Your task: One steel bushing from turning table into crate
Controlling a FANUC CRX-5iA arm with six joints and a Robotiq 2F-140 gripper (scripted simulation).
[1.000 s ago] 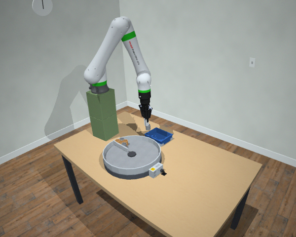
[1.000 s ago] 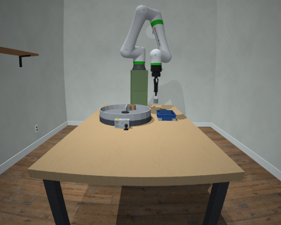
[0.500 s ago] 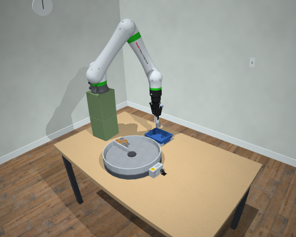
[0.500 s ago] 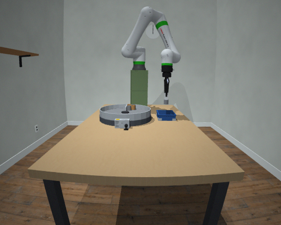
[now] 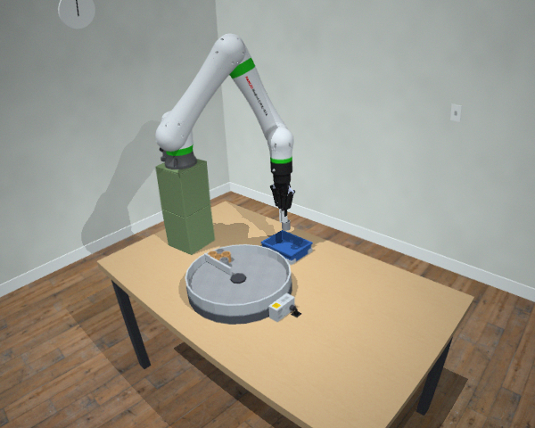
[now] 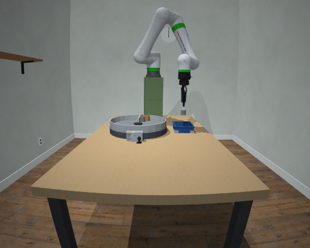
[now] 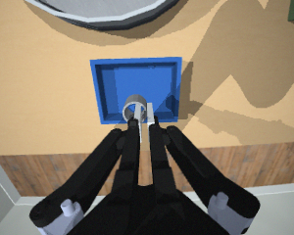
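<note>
Right now my hand is 160 mm above the blue crate and 10 mm short of it. Also, from my hand: grey round turning table: 330 mm to the right, 130 mm below, 110 mm ahead.
</note>
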